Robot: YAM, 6 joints.
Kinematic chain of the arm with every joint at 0, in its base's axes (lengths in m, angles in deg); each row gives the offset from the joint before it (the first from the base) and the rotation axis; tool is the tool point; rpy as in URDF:
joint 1: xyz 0 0 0.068 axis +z
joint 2: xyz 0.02 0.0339 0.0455 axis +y
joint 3: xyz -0.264 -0.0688 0 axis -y
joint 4: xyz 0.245 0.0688 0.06 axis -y
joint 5: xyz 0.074 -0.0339 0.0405 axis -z
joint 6: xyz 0.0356 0 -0.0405 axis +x
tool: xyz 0 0 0 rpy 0 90 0
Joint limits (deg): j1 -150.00..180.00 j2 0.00..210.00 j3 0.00..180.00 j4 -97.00..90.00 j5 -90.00..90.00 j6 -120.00..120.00
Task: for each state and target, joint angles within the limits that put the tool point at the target. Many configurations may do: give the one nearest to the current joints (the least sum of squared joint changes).
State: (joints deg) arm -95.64 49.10 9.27 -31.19 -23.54 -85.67
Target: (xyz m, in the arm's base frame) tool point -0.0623 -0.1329 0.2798
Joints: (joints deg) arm -119.55 35.05 35.15 -25.21 -18.60 -85.67
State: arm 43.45 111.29 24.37 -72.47 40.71 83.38
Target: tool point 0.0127 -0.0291 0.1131
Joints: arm 42.35 112.09 0.00 -70.72 57.61 83.38
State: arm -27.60 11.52 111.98 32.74 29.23 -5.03
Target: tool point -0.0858 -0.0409 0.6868
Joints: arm 13.32 57.02 123.94 28.65 34.24 -5.03
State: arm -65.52 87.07 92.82 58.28 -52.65 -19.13
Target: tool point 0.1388 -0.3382 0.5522
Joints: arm -71.70 103.72 112.45 51.52 -45.93 -19.13
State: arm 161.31 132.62 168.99 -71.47 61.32 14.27
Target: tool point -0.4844 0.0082 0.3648
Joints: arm 180.00 138.68 164.15 -74.86 13.32 14.27
